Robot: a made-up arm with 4 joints.
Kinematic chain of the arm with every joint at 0, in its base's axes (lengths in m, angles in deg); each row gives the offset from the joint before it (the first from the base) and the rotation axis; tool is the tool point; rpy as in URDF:
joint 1: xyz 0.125 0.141 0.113 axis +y
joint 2: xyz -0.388 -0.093 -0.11 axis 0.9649 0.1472 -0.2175
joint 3: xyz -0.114 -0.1 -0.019 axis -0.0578 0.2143 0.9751
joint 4: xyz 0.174 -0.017 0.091 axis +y
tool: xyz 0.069 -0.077 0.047 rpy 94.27 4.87 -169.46
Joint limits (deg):
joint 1: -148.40..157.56
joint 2: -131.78..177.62
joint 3: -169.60..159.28
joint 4: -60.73..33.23
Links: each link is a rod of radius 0.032 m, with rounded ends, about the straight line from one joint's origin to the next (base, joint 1, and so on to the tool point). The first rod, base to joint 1, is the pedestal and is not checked.
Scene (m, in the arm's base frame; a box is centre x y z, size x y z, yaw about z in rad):
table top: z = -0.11
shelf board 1: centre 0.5 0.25 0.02 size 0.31 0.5 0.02 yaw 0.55
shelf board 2: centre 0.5 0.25 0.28 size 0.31 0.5 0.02 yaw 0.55
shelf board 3: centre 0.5 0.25 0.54 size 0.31 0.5 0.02 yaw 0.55
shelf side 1: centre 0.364 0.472 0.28 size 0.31 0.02 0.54 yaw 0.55
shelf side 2: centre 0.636 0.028 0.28 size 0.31 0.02 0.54 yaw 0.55
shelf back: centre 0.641 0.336 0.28 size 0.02 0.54 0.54 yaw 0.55
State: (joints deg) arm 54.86 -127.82 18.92 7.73
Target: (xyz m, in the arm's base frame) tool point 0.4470 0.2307 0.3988
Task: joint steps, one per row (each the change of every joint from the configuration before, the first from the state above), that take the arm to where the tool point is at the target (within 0.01 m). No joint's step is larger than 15 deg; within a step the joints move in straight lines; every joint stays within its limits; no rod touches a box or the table.
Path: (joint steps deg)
1: 12.01 5.31 -10.11 -0.18
2: 12.01 5.32 -10.12 -0.19
3: 12.01 5.31 -10.11 -0.18
4: 12.01 5.32 -10.12 -0.19
5: 12.01 5.31 -10.11 -0.18

